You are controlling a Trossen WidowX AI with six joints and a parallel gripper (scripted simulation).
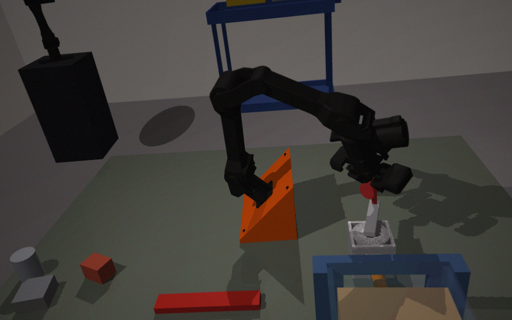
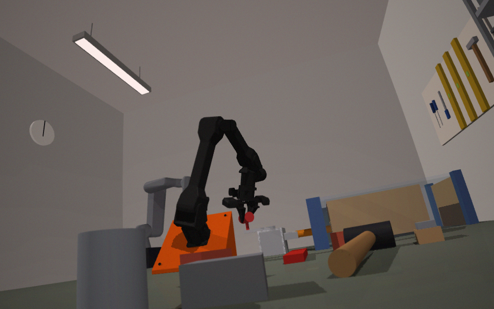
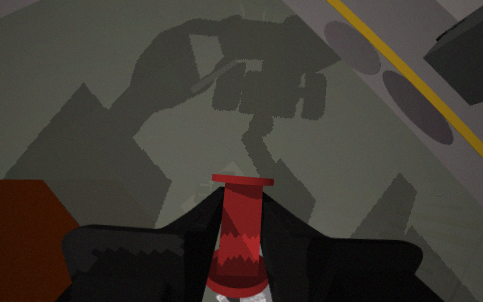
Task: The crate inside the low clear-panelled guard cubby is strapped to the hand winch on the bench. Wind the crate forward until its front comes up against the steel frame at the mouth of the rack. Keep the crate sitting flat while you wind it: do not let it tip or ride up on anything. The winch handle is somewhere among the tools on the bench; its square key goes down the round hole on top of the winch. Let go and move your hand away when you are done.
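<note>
Now: the grey crank arm 50 mm ahead of my gripper tip, 30 mm below it and 20 mm to the right of it. Round my gripper tip: frame (270 mm ahead, 50 mm to the right, 30 mm below); grey winch (100 mm below, 90 mm ahead, 50 mm to the right); red knob (10 mm to the right, 10 mm ahead).
</note>
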